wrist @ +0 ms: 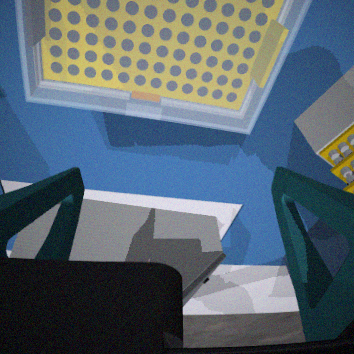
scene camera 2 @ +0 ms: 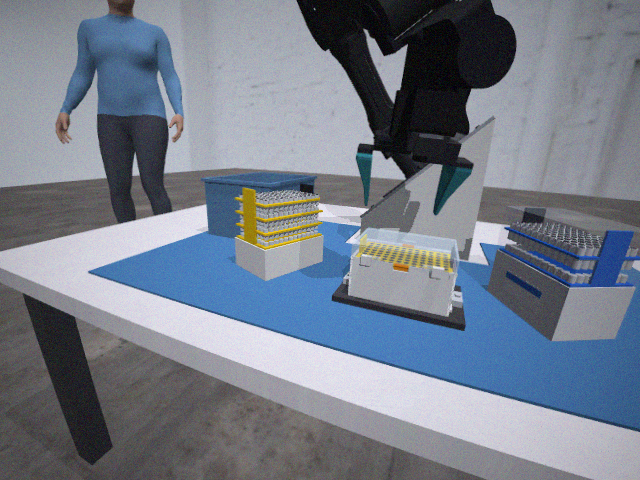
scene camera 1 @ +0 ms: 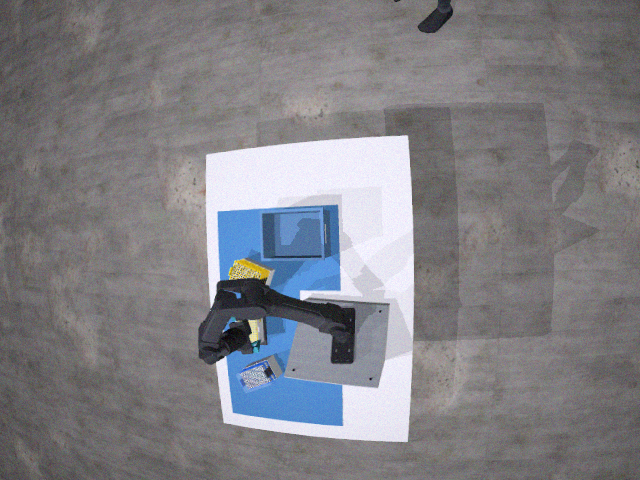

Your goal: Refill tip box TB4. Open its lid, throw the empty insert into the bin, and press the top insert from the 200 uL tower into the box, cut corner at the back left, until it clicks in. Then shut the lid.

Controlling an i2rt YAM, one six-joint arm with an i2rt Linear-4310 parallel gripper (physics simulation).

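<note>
Tip box TB4 [scene camera 1: 262, 335] [scene camera 2: 398, 284] [wrist: 200, 117] stands in a black holder, its clear lid down over a yellow insert [scene camera 2: 385, 254] [wrist: 138, 37] with no tips in it. An orange latch [scene camera 2: 401, 267] [wrist: 146, 96] shows at the rim in the scene camera 2 and wrist views. My gripper [scene camera 1: 244, 332] [scene camera 2: 402, 209] [wrist: 177, 177] is open and empty, its teal fingertips apart above the box in the scene camera 2 view. The tower with yellow inserts [scene camera 1: 249, 271] [scene camera 2: 279, 222] [wrist: 327, 117] holds several stacked inserts with tips. The blue bin [scene camera 1: 266, 235] [scene camera 2: 222, 206] stands behind it.
A tower with blue inserts [scene camera 1: 258, 376] [scene camera 2: 589, 310] stands on the box's other side. A grey plate [scene camera 1: 317, 356] [scene camera 2: 478, 180] is at the arm's base. The blue mat [scene camera 1: 310, 408] [scene camera 2: 206, 289] lies on the white table [scene camera 1: 310, 165]. A person [scene camera 2: 129, 72] stands behind.
</note>
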